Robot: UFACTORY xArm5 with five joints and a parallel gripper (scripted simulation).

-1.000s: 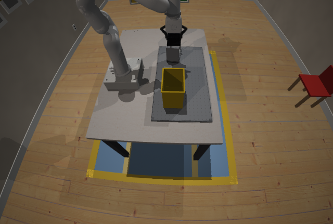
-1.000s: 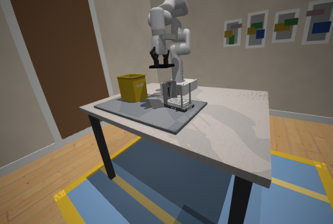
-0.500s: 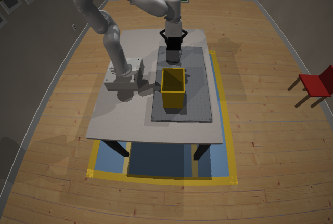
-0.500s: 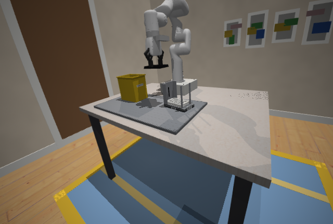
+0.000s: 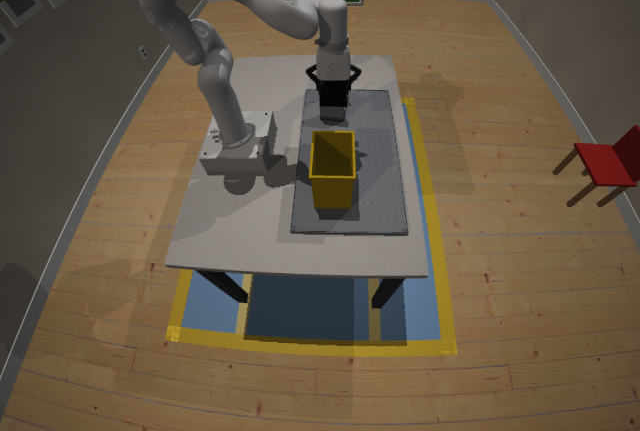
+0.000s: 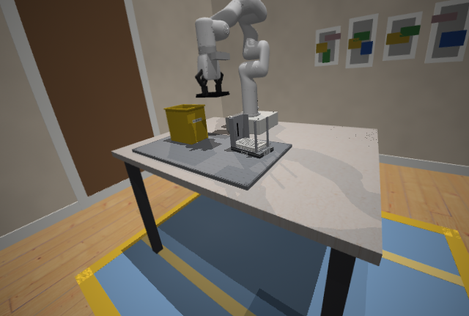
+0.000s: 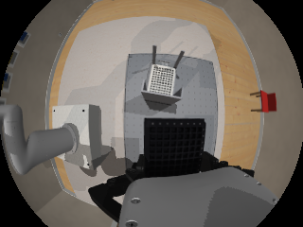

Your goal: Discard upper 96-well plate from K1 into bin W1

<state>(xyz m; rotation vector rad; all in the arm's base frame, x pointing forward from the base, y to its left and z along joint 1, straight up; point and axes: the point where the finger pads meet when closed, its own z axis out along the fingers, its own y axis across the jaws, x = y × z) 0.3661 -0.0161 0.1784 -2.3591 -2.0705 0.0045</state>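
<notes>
Right now the yellow plastics bin W1 is 3 cm behind my hand, 21 cm to the right of it and 16 cm below it. From my hand the other things lie so: white well plate 2 cm ahead, 18 cm to the left, 22 cm below; dark 96-well plate 1 cm below.
</notes>
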